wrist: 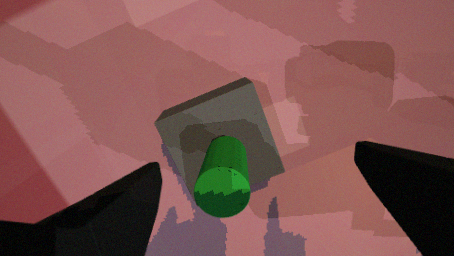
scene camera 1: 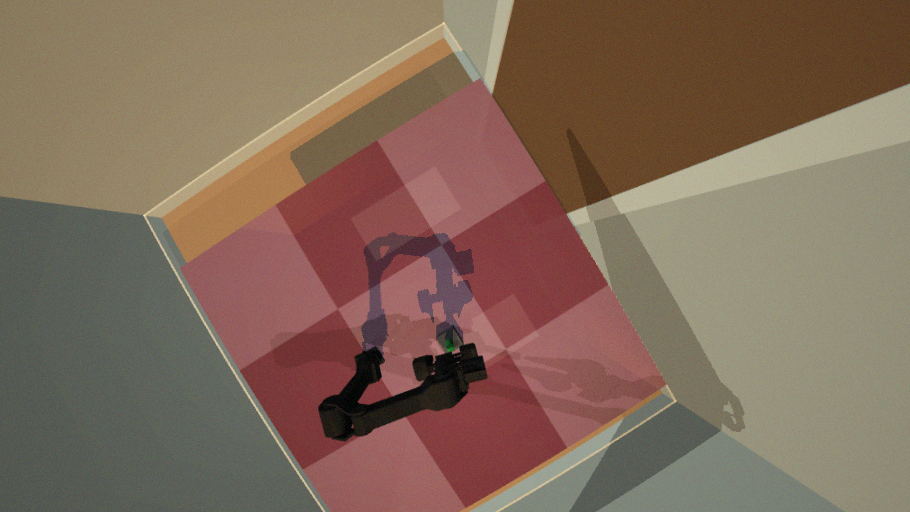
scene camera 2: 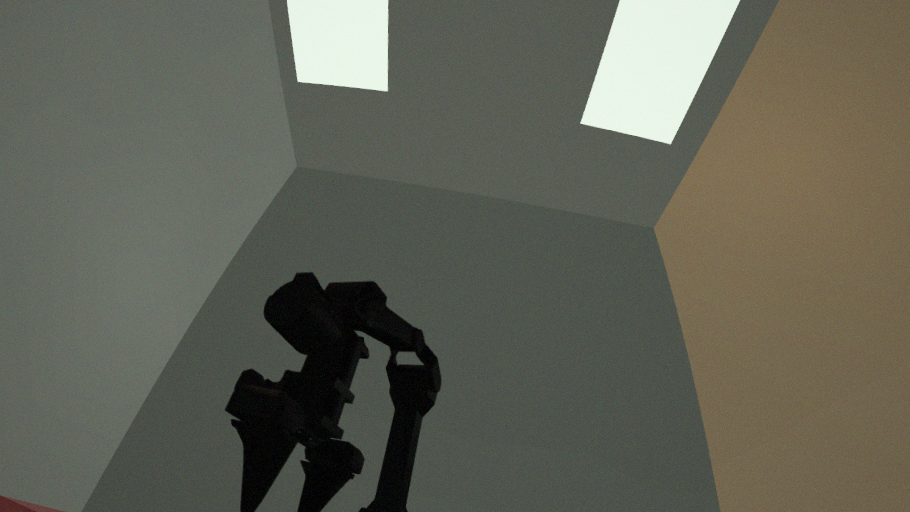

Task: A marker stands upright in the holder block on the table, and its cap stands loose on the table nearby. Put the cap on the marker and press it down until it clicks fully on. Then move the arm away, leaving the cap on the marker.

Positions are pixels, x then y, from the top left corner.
Scene:
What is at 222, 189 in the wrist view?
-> A green cap.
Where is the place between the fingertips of my gripper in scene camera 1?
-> At 446, 352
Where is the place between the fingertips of my gripper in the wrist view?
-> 258, 161

